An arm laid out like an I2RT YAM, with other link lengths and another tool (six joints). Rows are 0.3 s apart.
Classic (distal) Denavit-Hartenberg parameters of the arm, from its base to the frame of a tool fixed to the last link. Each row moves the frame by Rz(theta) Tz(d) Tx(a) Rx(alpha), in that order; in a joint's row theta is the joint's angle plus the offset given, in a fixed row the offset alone. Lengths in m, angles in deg.
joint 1: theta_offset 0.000; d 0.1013; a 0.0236; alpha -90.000
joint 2: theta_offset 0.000; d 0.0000; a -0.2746; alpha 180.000
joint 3: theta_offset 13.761; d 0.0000; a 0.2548; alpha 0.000
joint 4: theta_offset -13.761; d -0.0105; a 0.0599; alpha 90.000
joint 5: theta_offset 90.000; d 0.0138; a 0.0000; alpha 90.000
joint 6: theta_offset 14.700; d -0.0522; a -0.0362; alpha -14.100
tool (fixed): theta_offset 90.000; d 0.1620; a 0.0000; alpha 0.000
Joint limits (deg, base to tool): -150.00..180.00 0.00..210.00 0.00..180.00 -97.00..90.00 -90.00..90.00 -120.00..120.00
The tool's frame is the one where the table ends.
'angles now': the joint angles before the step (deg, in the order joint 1, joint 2, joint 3, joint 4, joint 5, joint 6). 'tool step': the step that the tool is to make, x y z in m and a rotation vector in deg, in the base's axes. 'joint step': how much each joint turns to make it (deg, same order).
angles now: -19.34 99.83 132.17 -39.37 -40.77 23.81
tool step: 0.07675 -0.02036 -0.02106 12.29 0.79 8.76
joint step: 0.00 16.26 9.31 13.09 -9.59 15.29
